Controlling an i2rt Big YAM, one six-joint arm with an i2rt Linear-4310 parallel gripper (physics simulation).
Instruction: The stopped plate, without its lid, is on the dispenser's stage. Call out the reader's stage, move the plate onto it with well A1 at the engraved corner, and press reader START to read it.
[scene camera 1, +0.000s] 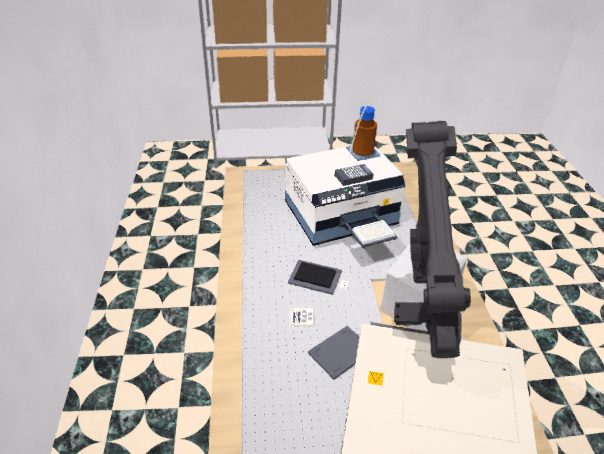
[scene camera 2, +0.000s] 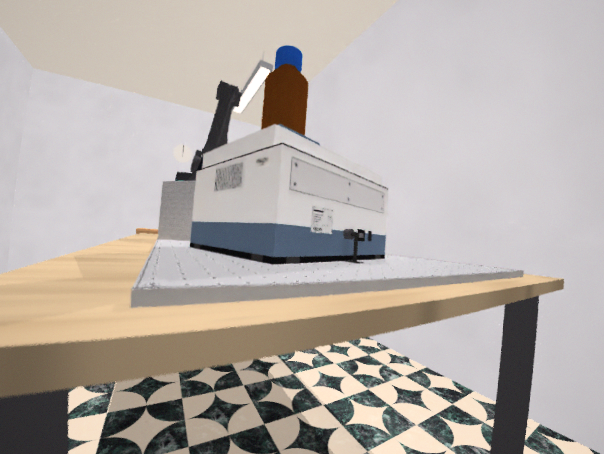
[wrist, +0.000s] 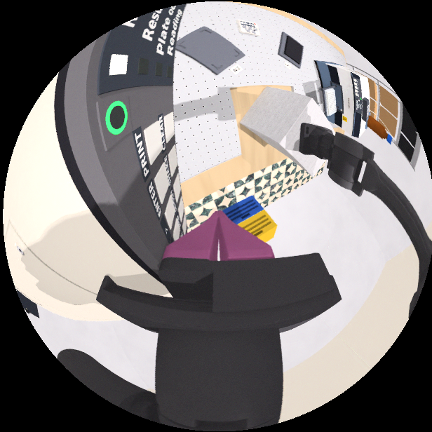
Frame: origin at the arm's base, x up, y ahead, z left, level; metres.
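Seen in the pictures: arm's base, origin of the base link: (scene camera 1: 426, 265).
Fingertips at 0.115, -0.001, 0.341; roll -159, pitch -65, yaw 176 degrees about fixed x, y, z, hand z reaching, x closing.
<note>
Offsets run from my fingertips to a thing's top centre, as dx, dy, dz. "spot": to the spot under its first point.
The plate {-0.197, +0.154, -0.591} (scene camera 1: 374, 232) (wrist: 330, 100) is pale and lidless and lies on the extended stage of the white and blue dispenser (scene camera 1: 320, 170) (scene camera 2: 240, 200). The reader {+0.046, +0.048, +0.223} (scene camera 1: 375, 425) (wrist: 45, 175) is the big cream housing at the front right. In the wrist view its dark panel shows a green-ringed button (wrist: 107, 118), a lit white lamp (wrist: 118, 64) left of several dark lamps, and keys marked PRINT, ENTER and CLEAR. No reader stage shows extended. My gripper (wrist: 218, 216) is shut and empty, its purple tips close to the panel's keys; contact cannot be told. Well A1 is too small to make out.
A dark-framed tray {-0.287, +0.349, -0.435} (scene camera 1: 315, 276) (wrist: 292, 49), a small label card {spot: -0.290, +0.372, -0.242} (scene camera 1: 302, 316) (wrist: 248, 26) and a flat dark grey pad {spot: -0.295, +0.259, -0.124} (scene camera 1: 335, 351) (wrist: 212, 49) lie on the perforated board. A brown bottle {spot: +0.006, +0.206, -0.897} (scene camera 1: 365, 137) (scene camera 2: 285, 100) stands on the dispenser. A grey block (wrist: 280, 110) supports the arm.
</note>
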